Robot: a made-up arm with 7 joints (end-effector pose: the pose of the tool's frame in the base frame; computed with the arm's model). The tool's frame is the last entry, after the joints. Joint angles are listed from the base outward.
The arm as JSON. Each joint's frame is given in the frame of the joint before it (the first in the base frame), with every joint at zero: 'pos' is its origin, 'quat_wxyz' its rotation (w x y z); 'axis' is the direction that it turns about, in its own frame. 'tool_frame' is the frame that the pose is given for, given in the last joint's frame.
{
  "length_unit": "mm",
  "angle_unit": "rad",
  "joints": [
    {
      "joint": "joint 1",
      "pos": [
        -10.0,
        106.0,
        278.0
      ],
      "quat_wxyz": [
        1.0,
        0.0,
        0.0,
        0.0
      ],
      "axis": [
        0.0,
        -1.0,
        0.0
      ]
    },
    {
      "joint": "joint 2",
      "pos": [
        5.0,
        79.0,
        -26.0
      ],
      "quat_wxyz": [
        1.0,
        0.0,
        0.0,
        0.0
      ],
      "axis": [
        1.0,
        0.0,
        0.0
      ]
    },
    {
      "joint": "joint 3",
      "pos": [
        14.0,
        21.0,
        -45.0
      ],
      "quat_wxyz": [
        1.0,
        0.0,
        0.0,
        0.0
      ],
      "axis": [
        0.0,
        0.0,
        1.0
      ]
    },
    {
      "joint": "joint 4",
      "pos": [
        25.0,
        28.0,
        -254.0
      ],
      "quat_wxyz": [
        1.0,
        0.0,
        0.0,
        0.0
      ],
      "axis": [
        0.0,
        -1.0,
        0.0
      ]
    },
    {
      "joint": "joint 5",
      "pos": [
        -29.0,
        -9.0,
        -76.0
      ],
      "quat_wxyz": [
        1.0,
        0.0,
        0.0,
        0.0
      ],
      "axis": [
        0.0,
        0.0,
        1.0
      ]
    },
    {
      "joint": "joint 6",
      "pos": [
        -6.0,
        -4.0,
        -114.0
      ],
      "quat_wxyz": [
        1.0,
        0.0,
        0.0,
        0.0
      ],
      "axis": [
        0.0,
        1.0,
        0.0
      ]
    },
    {
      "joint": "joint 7",
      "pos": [
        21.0,
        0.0,
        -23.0
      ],
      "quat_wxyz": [
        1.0,
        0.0,
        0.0,
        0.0
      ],
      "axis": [
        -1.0,
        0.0,
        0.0
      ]
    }
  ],
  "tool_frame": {
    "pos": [
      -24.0,
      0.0,
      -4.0
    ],
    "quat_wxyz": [
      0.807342,
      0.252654,
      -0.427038,
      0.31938
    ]
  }
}
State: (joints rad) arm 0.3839 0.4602 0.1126 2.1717 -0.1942 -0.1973 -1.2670
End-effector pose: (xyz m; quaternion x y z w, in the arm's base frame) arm 0.2765 0.3346 0.1987 -0.1313 0.6878 -0.4016 0.5903
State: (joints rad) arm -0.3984 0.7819 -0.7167 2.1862 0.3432 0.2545 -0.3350
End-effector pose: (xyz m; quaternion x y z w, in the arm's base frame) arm 0.0707 0.2486 -0.0363 -0.1828 -0.7773 0.2237 0.5588
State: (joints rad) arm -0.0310 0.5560 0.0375 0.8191 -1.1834 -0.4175 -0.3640
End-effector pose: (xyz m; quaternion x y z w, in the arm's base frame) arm 0.1574 0.4690 -0.1286 0.0870 -0.8555 -0.3567 0.3652
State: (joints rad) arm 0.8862 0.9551 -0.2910 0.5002 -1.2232 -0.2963 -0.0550
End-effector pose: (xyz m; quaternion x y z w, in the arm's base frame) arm 0.3056 0.6031 0.1755 0.3266 -0.7523 -0.4674 0.3301
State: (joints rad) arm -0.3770 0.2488 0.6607 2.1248 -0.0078 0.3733 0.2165
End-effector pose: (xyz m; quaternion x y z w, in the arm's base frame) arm 0.0951 0.4102 0.0181 0.1911 -0.9076 0.2668 0.2619
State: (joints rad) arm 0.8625 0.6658 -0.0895 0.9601 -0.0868 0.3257 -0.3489
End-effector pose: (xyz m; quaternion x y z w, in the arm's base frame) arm 0.3997 0.4875 0.1823 0.3843 -0.8928 0.2154 0.0933
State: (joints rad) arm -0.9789 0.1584 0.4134 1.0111 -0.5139 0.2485 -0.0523
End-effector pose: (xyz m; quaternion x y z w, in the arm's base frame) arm -0.2866 0.3710 -0.1226 0.4169 -0.4191 0.0087 0.8065
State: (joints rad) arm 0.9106 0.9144 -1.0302 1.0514 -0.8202 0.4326 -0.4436
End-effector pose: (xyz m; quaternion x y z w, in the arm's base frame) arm 0.3892 0.4606 0.1492 0.3546 -0.7775 -0.5181 0.0359
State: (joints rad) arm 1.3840 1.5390 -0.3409 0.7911 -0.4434 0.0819 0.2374
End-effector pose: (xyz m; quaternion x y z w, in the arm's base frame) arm 0.0723 0.6650 0.4322 0.6013 -0.7902 -0.0646 0.0995
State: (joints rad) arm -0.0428 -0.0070 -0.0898 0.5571 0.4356 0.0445 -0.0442
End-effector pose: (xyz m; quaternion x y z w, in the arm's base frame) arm 0.0954 0.2039 -0.2556 0.2019 -0.5264 0.5229 0.6393
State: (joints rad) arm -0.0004 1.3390 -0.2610 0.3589 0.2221 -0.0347 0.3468
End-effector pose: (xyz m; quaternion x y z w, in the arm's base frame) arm 0.0775 0.6893 0.1485 0.4674 -0.6440 0.0026 0.6056
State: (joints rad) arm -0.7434 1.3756 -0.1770 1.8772 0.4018 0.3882 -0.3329
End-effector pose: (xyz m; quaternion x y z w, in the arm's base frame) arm 0.1183 0.4551 0.0346 0.1365 -0.7739 -0.1155 0.6075
